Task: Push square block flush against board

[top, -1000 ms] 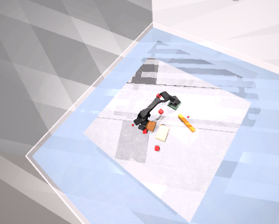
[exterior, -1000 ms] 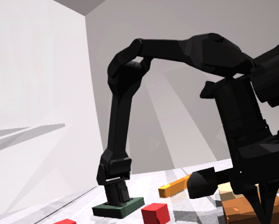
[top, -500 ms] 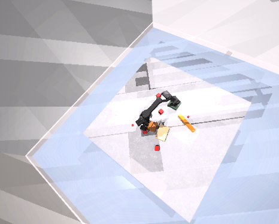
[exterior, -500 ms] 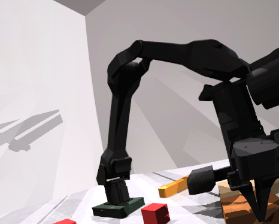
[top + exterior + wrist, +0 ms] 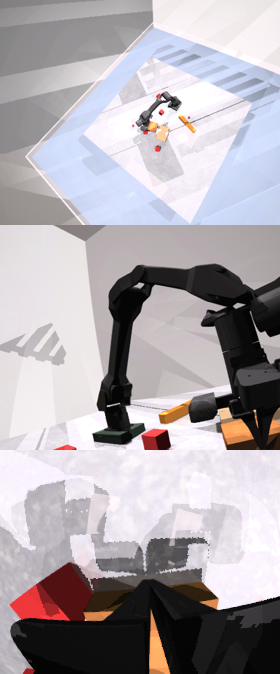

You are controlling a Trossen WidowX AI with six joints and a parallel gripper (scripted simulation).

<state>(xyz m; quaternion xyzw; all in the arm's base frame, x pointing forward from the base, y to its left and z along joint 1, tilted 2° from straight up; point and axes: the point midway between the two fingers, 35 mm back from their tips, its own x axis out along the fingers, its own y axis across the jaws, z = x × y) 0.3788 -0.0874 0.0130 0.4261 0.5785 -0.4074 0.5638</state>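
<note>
The orange square block is 5 cm to the left of my gripper tip and 2 cm behind it. Round my gripper tip: pale tan block (18 cm to the left, 4 cm behind); then long yellow-orange bar (31 cm to the left, 27 cm behind).
</note>
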